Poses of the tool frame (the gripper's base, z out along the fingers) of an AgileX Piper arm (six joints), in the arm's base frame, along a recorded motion.
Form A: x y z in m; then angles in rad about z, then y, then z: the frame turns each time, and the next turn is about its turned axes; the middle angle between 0 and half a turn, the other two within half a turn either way.
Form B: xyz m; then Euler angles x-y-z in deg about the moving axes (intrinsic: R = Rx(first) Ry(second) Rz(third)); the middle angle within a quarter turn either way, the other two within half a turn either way. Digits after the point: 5 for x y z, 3 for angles.
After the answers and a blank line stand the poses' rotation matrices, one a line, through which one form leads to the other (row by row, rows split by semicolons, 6 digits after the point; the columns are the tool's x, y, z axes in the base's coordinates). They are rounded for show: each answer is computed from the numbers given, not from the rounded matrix.
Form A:
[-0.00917 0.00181 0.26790 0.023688 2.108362 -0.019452]
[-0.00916 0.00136 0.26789 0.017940 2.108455 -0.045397]
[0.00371 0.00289 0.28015 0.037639 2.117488 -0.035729]
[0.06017 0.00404 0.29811 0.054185 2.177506 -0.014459]
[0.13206 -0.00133 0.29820 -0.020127 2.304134 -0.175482]
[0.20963 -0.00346 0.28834 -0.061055 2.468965 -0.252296]
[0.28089 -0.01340 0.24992 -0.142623 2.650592 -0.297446]
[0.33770 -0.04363 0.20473 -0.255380 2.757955 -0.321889]
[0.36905 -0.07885 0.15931 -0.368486 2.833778 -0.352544]
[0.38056 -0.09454 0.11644 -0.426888 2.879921 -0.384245]
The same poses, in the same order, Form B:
[-0.00917 0.00181 0.26790 -177.725 59.173 176.236]
[-0.00916 0.00136 0.26789 -178.277 59.179 175.392]
[0.00371 0.00289 0.28015 -176.462 58.610 173.810]
[0.06017 0.00404 0.29811 -175.538 55.117 173.738]
[0.13206 -0.00133 0.29820 178.720 47.970 171.668]
[0.20963 -0.00346 0.28834 177.217 38.454 170.013]
[0.28089 -0.01340 0.24992 175.654 27.822 172.206]
[0.33770 -0.04363 0.20473 174.178 21.233 177.281]
[0.36905 -0.07885 0.15931 173.467 16.418 -178.143]
[0.38056 -0.09454 0.11644 173.673 13.620 -176.800]

-0.511345 -0.033638 0.858717; -0.031571 0.999294 0.020345; -0.858795 -0.016707 -0.512047
-0.510702 -0.041158 0.858772; -0.054552 0.998392 0.015408; -0.858025 -0.038979 -0.512126
-0.517820 -0.056163 0.853644; -0.055246 0.997955 0.032145; -0.853704 -0.030515 -0.519864
-0.568488 -0.062384 0.820323; -0.045313 0.997982 0.044493; -0.821443 -0.011878 -0.570167
-0.662454 -0.097017 0.742794; -0.161283 0.986795 -0.014952; -0.731535 -0.129705 -0.669353
-0.771245 -0.135807 0.621883; -0.202947 0.978451 -0.038016; -0.603319 -0.155529 -0.782187
-0.876235 -0.119933 0.466721; -0.170260 0.983117 -0.067020; -0.450804 -0.138189 -0.881861
-0.931068 -0.044209 0.362157; -0.083880 0.991980 -0.094552; -0.355072 -0.118412 -0.927309
-0.958723 0.031081 0.282639; 0.000052 0.994027 -0.109133; -0.284343 -0.104614 -0.952998
-0.970364 0.054246 0.235480; 0.029563 0.993808 -0.107110; -0.239832 -0.096974 -0.965959

